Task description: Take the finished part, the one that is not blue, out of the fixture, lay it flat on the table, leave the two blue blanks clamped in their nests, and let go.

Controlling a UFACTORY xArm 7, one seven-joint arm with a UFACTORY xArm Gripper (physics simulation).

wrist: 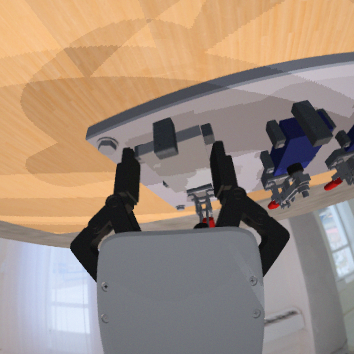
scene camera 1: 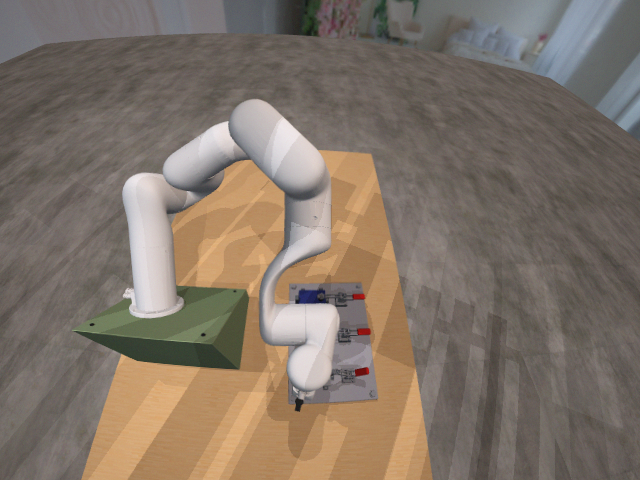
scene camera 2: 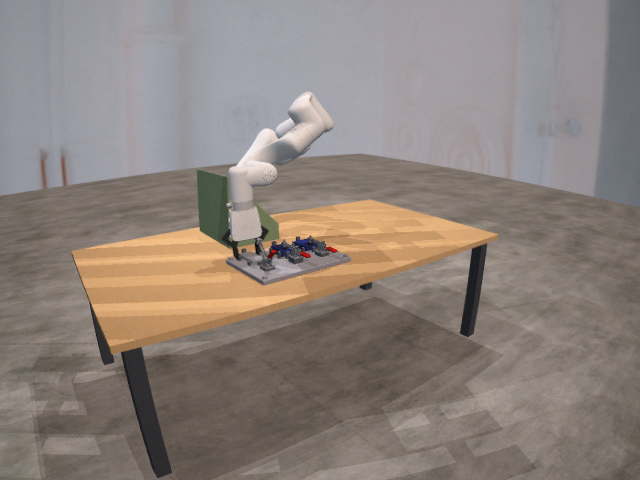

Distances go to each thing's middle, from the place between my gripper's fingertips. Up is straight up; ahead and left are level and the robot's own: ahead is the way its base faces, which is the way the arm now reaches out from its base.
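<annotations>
The finished part [wrist: 190,168] is 20 mm ahead of my hand. As for the grey fixture plate [scene camera 1: 356,354], I see it 70 mm ahead of my hand, 120 mm to the left of it and 20 mm below it. Then there is the dark block [wrist: 164,140]: my hand is 10 mm below it and 30 mm past it.
</annotations>
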